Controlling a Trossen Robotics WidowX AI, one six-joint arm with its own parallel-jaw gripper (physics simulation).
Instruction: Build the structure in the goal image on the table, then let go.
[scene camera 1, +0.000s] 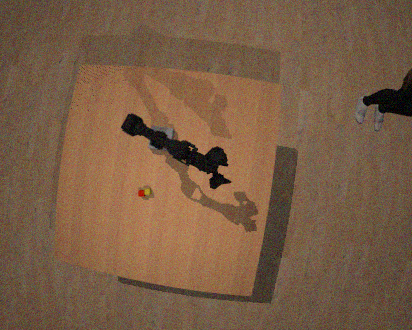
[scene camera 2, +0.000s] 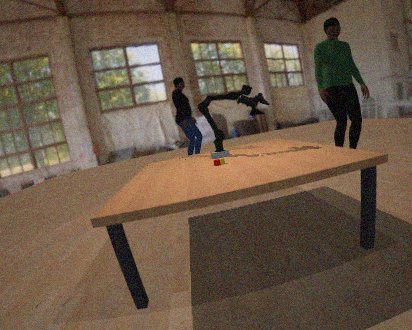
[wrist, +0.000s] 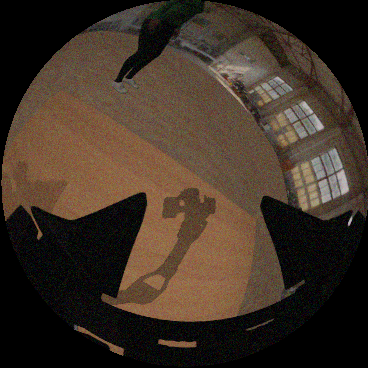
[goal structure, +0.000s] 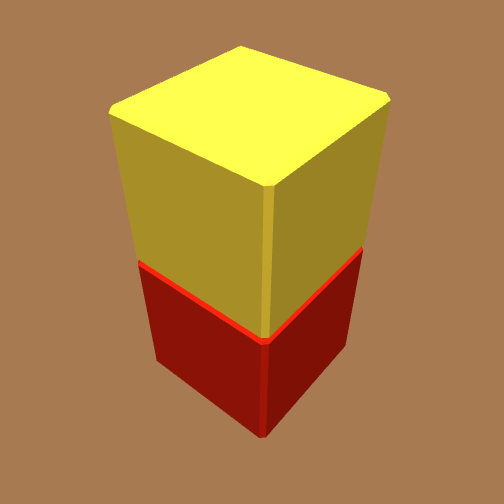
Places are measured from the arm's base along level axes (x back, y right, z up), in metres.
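Pixels of known places: gripper, fingertip midpoint: (scene camera 1: 229, 173) (scene camera 2: 267, 109) (wrist: 207, 200); arm's base at its link origin: (scene camera 2: 219, 151).
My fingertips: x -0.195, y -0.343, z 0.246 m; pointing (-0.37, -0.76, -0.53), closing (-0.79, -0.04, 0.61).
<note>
Ahead of a thing's pixels: the offset from my fingertips to its top centre. Level surfaces: height alone.
A small red block {dx -0.086, dy +0.471, dz -0.256 m} (scene camera 1: 141, 193) (scene camera 2: 216, 162) and a small yellow block {dx -0.078, dy +0.436, dz -0.256 m} (scene camera 1: 147, 191) (scene camera 2: 222, 161) sit side by side on the table {dz -0.289 m} (scene camera 1: 100, 225) (scene camera 2: 165, 195). They look to be touching, but they are too small to tell for sure. My gripper (scene camera 1: 228, 171) (scene camera 2: 265, 108) (wrist: 207, 200) is open and empty. It hangs high above the table, away from the blocks, up and to the right of them in the first scene view. The blocks do not show in the wrist view.
The arm's grey base (scene camera 1: 168, 132) (scene camera 2: 220, 154) stands on the table near the blocks. The arm's shadow (scene camera 1: 220, 205) (wrist: 180, 245) falls across the table top. A person in green (scene camera 2: 337, 65) and a person in blue jeans (scene camera 2: 191, 132) stand beyond the table.
</note>
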